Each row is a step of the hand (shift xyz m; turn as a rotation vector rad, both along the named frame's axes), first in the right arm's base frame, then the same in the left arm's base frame.
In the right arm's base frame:
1: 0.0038 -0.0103 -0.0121 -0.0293 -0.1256 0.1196
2: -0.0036 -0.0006 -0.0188 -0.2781 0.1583 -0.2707
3: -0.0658 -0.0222 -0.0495 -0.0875 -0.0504 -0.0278
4: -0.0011 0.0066 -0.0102 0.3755 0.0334 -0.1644
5: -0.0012 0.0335 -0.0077 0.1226 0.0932 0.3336
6: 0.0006 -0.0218 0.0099 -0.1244 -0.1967 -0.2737
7: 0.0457 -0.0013 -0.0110 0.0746 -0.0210 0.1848
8: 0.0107 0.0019 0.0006 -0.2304 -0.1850 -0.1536
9: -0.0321 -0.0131 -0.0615 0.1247 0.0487 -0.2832
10: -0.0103 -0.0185 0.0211 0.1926 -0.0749 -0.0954
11: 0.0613 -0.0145 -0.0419 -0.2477 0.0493 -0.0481
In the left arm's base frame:
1: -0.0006 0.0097 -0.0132 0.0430 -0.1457 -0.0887
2: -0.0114 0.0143 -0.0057 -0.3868 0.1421 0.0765
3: -0.0773 0.0070 -0.0354 -0.0833 -0.0282 -0.0568
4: -0.0063 0.0098 0.0036 0.2573 0.3207 -0.0092
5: -0.0089 0.0140 0.0301 0.2431 -0.2075 0.1813
6: 0.0077 -0.0134 -0.0183 -0.2048 0.1308 -0.2647
7: 0.0360 0.0300 -0.0038 0.1501 -0.1291 0.0306
8: 0.0095 0.0048 0.0021 -0.2478 -0.0178 -0.2217
9: -0.0538 0.0349 -0.0296 -0.0198 0.3113 -0.0289
10: 0.0025 -0.0272 -0.0122 0.1392 0.1521 -0.0963
11: 0.0380 0.0605 -0.0248 -0.2478 -0.0605 0.0323

